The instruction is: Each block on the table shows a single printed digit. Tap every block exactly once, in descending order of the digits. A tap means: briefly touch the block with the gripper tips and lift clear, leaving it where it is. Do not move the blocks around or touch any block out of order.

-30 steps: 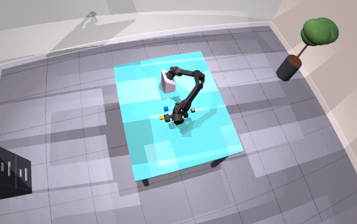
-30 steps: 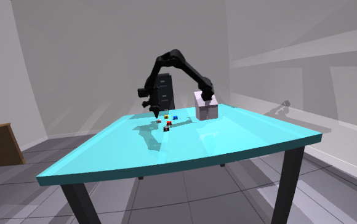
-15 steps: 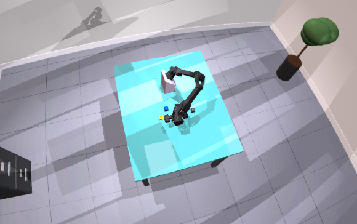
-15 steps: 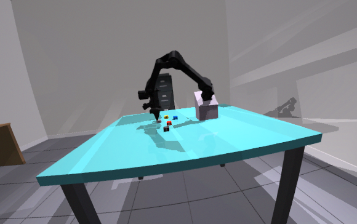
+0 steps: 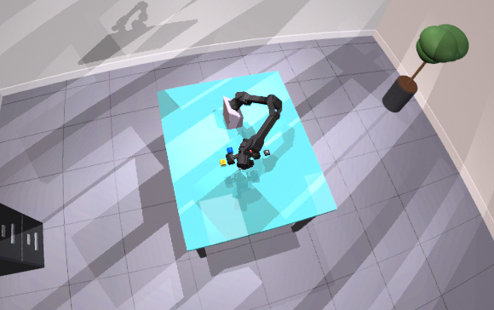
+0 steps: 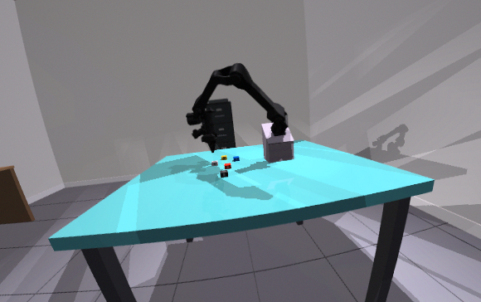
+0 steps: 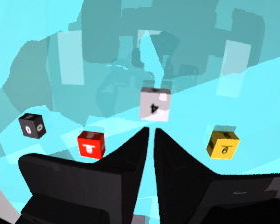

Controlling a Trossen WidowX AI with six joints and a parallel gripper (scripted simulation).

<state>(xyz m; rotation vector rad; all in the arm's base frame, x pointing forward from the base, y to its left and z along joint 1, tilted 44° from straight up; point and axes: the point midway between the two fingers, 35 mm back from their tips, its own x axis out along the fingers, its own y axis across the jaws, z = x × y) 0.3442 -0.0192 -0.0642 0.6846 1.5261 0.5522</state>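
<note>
My gripper tip is 6 cm above the white block. Also, from my gripper tip: blue block 12 cm behind, 6 cm below, 3 cm to the right; then red block 8 cm to the left, 6 cm below, 6 cm behind; then yellow block 10 cm to the right, 6 cm below, 6 cm behind.
</note>
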